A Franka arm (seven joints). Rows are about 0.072 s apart.
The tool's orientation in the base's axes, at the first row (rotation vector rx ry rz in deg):
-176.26, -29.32, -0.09
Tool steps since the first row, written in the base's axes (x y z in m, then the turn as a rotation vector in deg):
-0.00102, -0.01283, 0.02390, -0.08, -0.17, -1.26
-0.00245, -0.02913, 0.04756, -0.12, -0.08, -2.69
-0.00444, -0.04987, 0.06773, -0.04, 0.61, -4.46
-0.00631, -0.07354, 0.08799, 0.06, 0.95, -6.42
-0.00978, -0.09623, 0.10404, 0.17, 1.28, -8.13
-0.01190, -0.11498, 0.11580, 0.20, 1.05, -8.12
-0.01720, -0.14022, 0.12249, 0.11, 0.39, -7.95
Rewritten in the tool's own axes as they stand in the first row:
-0.00500, 0.01127, -0.02418, -0.14, 0.16, 1.26
-0.01152, 0.02569, -0.04821, -0.15, 0.10, 2.69
-0.02002, 0.04421, -0.06884, 0.14, -0.49, 4.47
-0.02935, 0.06554, -0.08963, 0.33, -0.73, 6.44
-0.03990, 0.08551, -0.10618, 0.54, -0.97, 8.16
-0.04792, 0.10230, -0.11836, 0.49, -0.75, 8.14
-0.06108, 0.12431, -0.12561, 0.19, -0.15, 7.96

